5 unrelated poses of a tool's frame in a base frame.
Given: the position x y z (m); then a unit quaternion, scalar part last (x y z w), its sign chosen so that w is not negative.
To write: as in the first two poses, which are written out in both.
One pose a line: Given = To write
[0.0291, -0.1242, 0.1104, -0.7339, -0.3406, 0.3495, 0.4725] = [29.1, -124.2, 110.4, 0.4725, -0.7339, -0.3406, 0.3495]
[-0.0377, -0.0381, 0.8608, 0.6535, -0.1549, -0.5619, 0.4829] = [-37.7, -38.1, 860.8, 0.4829, 0.6535, -0.1549, -0.5619]
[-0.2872, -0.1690, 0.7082, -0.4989, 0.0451, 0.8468, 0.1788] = [-287.2, -169.0, 708.2, 0.1788, -0.4989, 0.0451, 0.8468]
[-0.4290, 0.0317, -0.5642, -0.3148, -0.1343, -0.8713, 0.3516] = [-429.0, 31.7, -564.2, 0.3516, -0.3148, -0.1343, -0.8713]
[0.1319, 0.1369, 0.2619, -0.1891, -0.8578, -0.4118, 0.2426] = [131.9, 136.9, 261.9, 0.2426, -0.1891, -0.8578, -0.4118]
